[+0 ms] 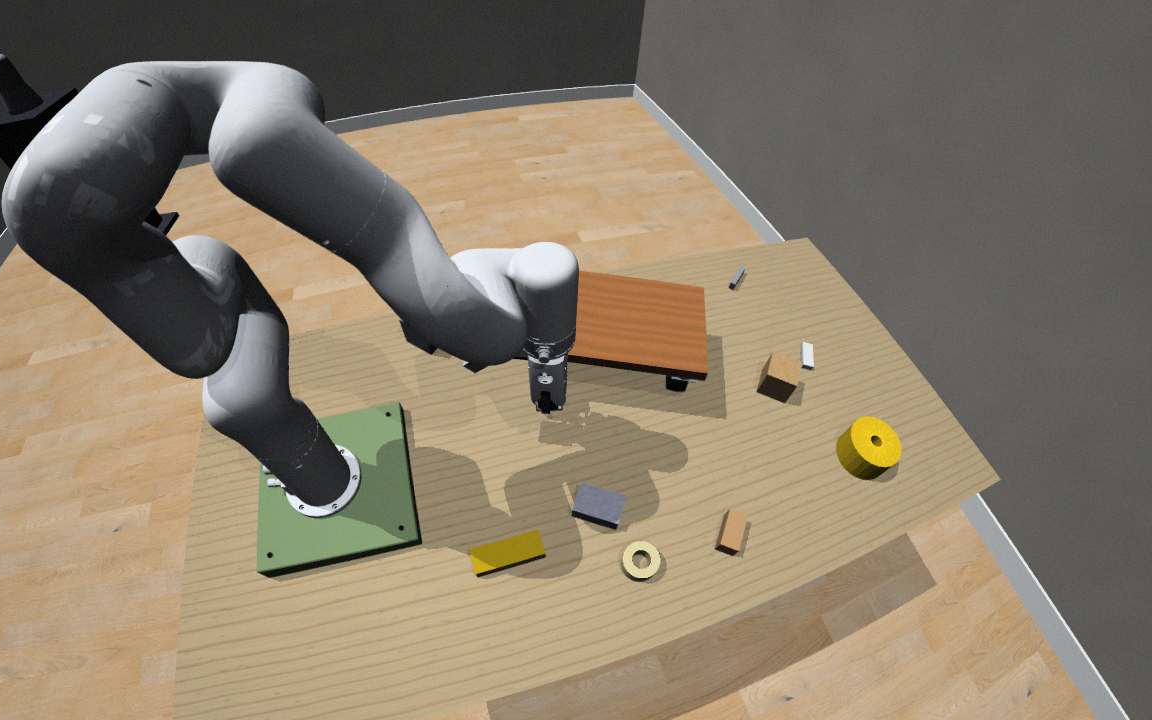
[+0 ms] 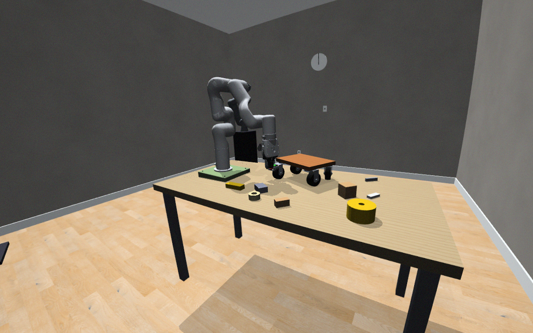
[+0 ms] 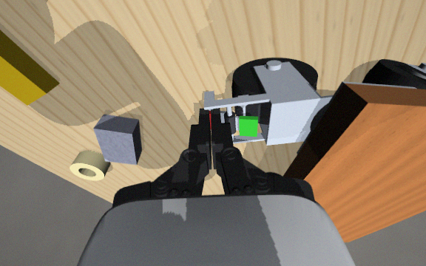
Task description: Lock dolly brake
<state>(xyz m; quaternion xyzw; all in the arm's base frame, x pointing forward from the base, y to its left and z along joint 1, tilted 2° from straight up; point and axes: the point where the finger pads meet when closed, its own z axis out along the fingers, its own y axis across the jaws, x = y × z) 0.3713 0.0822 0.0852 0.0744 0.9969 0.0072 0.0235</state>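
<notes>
Right now the brake pedal is 2 cm to the left of my hand and 2 cm below it. From my hand the other things lie so: grey cube (22 cm behind, 23 cm to the left, 7 cm below); yellow bar (8 cm behind, 21 cm to the right, 9 cm below); grey block (6 cm ahead, 15 cm to the right, 9 cm below).
</notes>
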